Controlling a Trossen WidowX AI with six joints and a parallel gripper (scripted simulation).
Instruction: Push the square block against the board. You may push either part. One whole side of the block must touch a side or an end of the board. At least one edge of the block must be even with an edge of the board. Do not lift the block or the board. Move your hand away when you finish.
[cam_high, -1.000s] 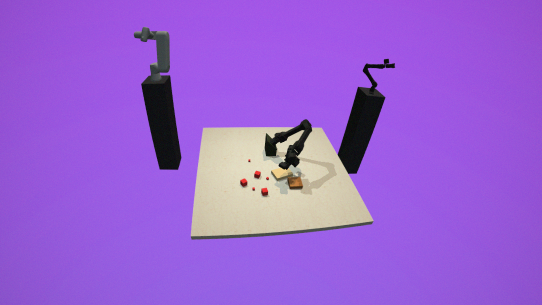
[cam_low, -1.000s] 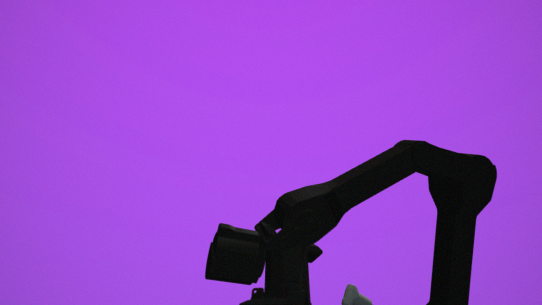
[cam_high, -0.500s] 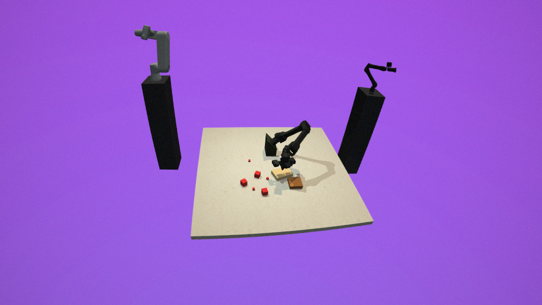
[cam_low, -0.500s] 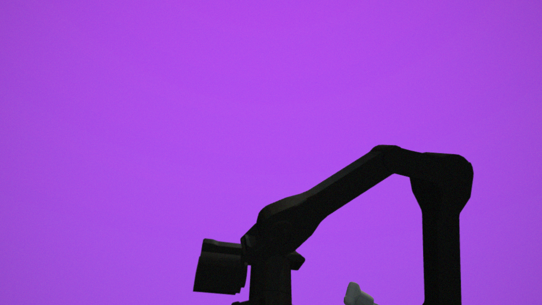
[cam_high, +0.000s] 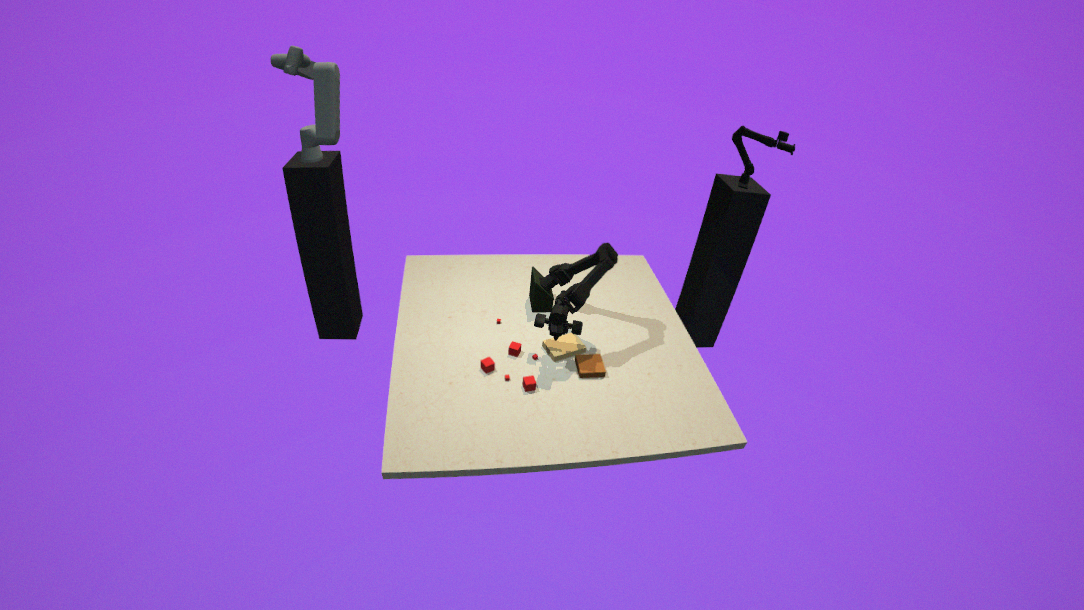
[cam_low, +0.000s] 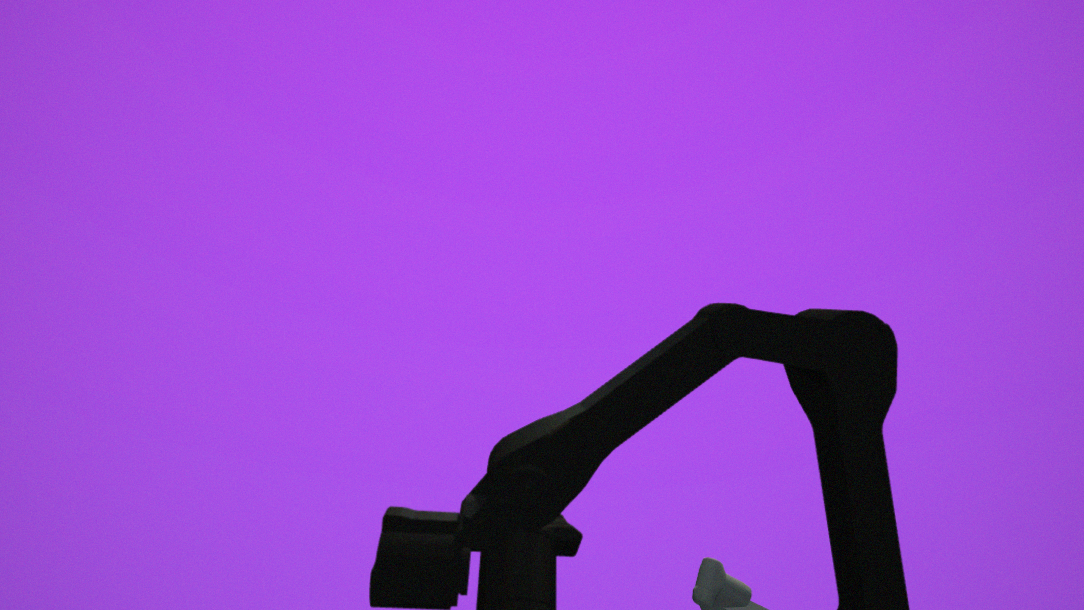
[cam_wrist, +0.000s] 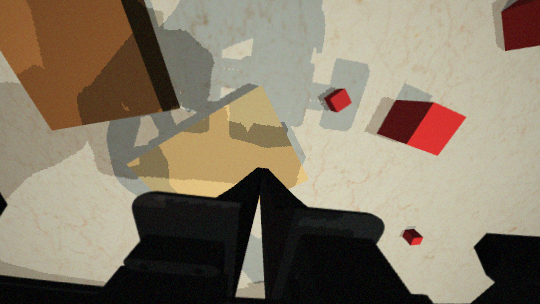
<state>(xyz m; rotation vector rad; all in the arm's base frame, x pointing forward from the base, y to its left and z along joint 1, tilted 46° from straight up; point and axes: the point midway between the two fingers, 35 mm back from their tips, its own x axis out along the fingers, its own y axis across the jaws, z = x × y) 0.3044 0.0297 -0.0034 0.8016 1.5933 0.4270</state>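
Now: the pale tan board 50 mm below my gripper tip, 40 mm to the left of it and 10 mm behind it. Also, from my gripper tip: orange piece 130 mm to the left, 100 mm ahead, 50 mm below.
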